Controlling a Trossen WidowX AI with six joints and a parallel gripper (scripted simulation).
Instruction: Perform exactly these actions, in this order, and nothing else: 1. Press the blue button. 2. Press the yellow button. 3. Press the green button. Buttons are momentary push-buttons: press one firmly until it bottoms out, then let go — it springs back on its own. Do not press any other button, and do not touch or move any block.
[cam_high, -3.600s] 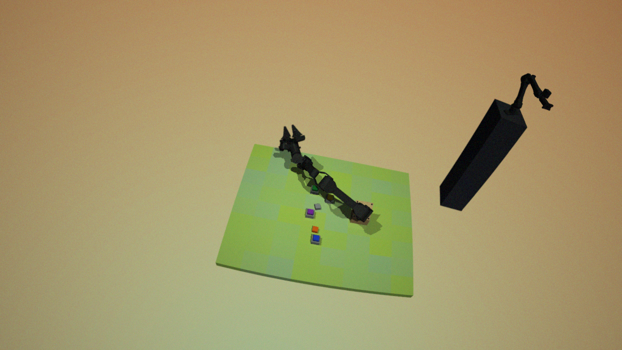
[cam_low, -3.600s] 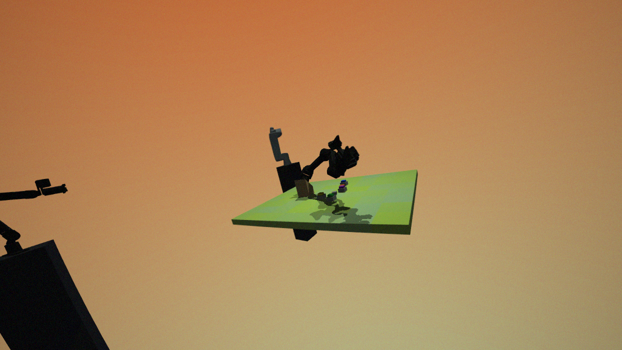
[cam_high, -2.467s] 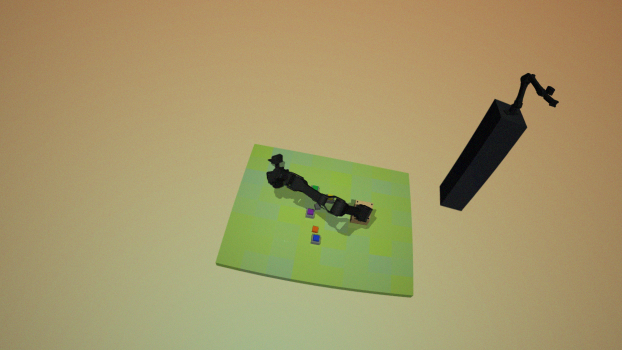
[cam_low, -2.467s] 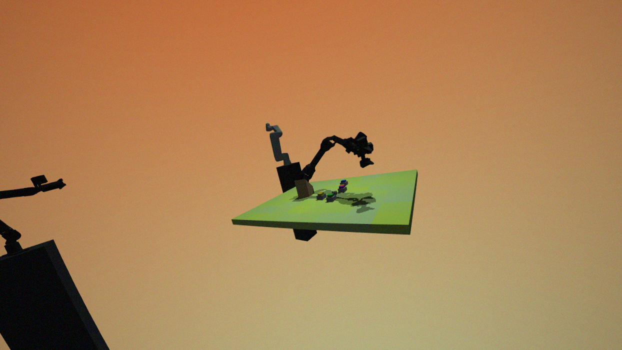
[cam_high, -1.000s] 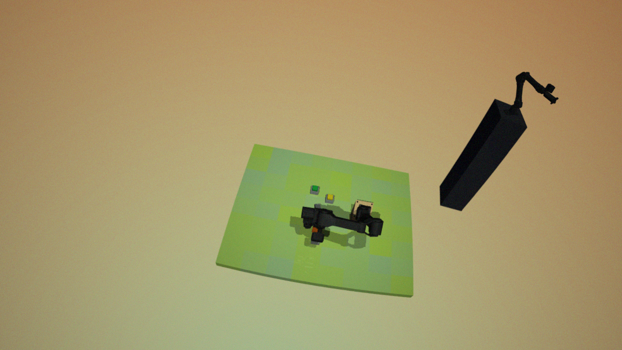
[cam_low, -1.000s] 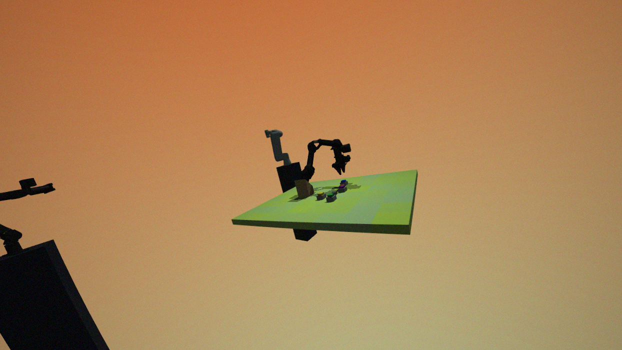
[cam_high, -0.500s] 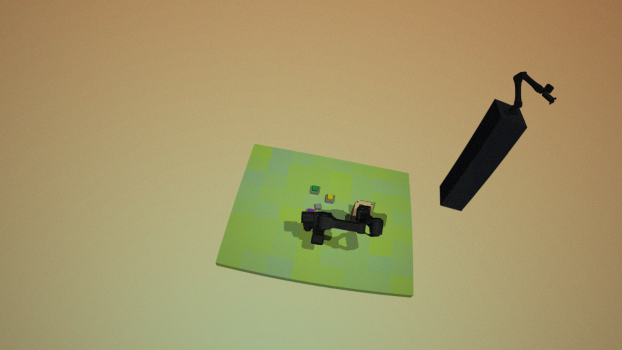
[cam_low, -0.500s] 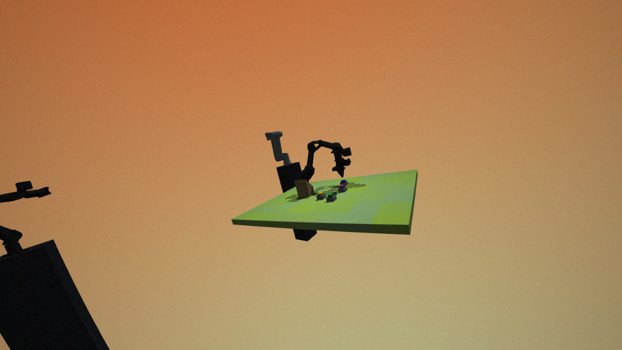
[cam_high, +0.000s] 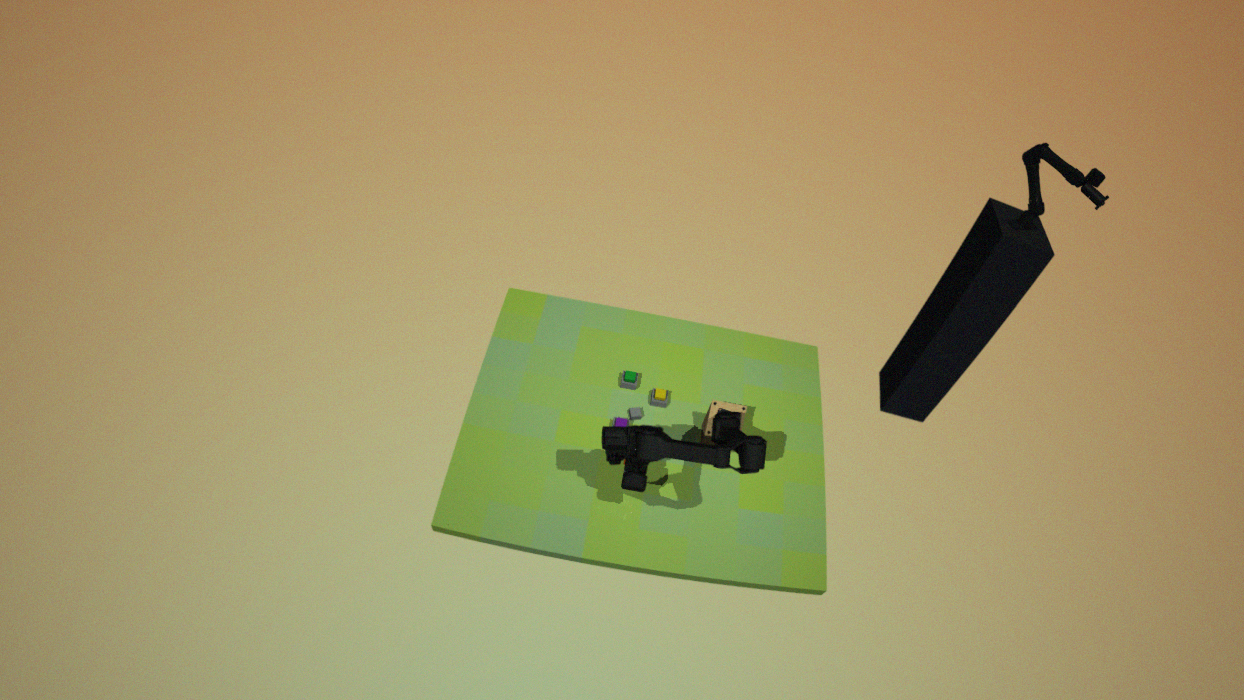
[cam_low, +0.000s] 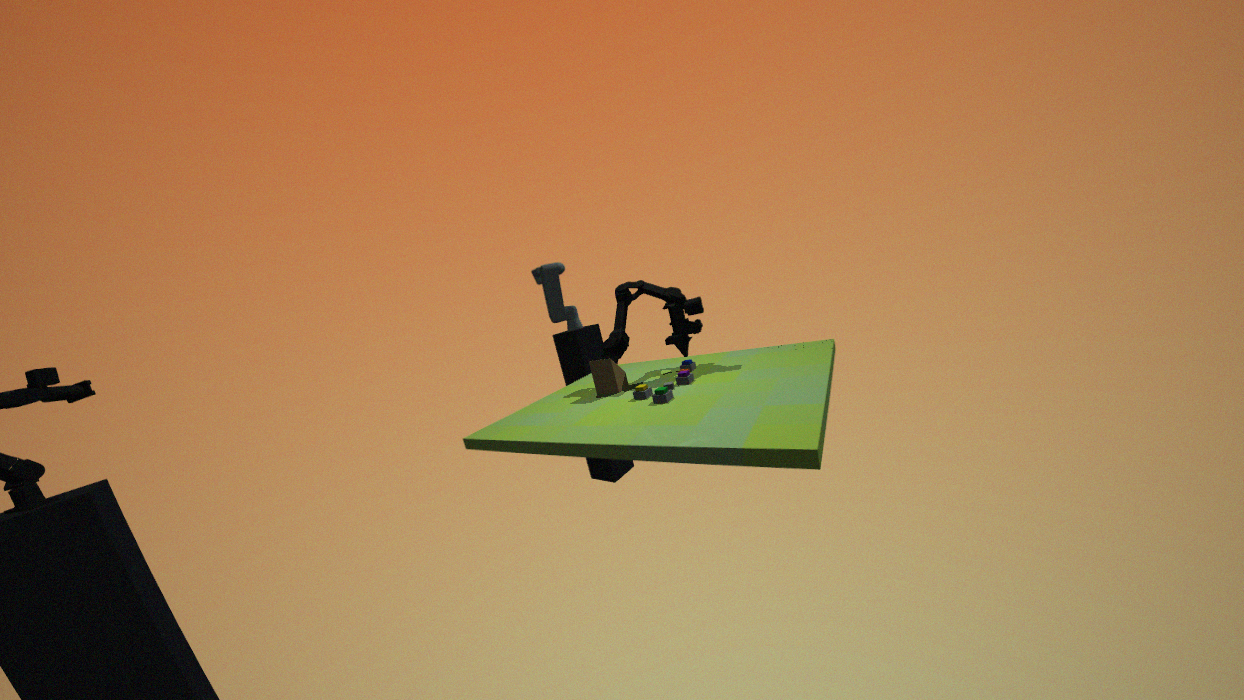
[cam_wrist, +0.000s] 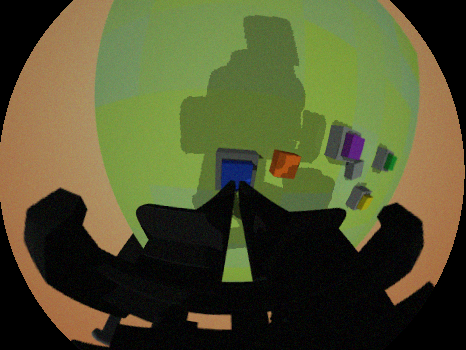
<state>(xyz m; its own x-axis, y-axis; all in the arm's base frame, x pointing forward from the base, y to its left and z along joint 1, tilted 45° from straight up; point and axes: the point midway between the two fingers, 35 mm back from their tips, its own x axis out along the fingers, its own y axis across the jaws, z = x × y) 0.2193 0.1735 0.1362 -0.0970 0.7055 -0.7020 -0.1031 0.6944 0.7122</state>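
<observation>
Right now my gripper tip is 2 cm above the blue button. The rest, counted from my gripper tip: grey block: 4 cm ahead, 22 cm to the right, 5 cm below; orange block: 2 cm ahead, 7 cm to the right, 5 cm below; purple button: 7 cm ahead, 16 cm to the right, 2 cm below.
</observation>
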